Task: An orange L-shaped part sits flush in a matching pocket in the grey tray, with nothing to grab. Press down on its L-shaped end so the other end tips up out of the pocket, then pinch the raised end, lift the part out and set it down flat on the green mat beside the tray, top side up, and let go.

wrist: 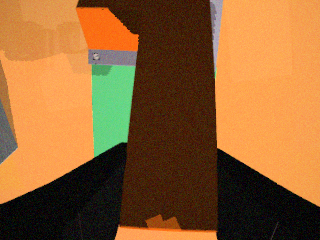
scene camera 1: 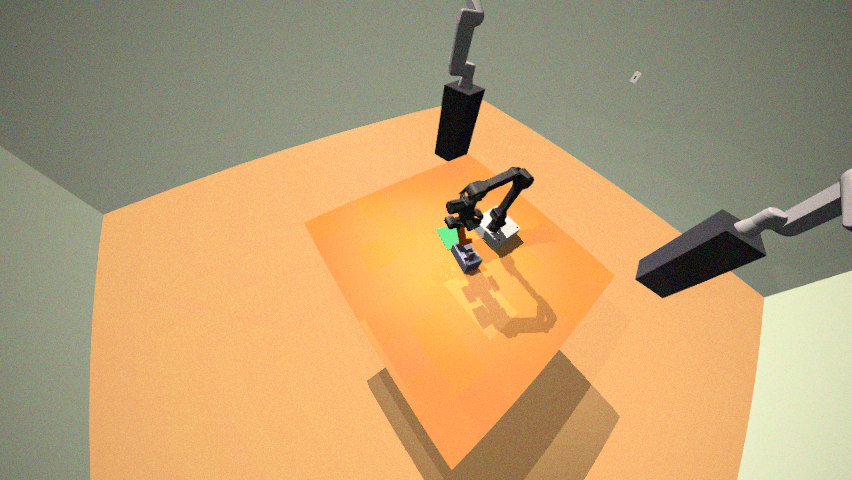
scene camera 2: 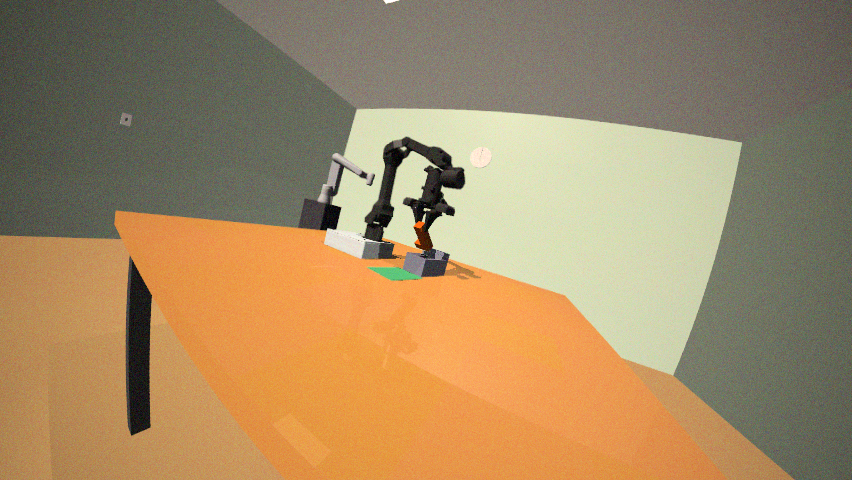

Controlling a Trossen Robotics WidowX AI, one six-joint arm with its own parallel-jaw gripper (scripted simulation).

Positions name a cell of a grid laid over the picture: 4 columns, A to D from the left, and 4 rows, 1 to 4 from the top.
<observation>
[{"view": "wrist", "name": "my gripper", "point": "C3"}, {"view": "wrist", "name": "orange L-shaped part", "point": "C3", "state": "held by my gripper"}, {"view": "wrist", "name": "green mat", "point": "B2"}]
</observation>
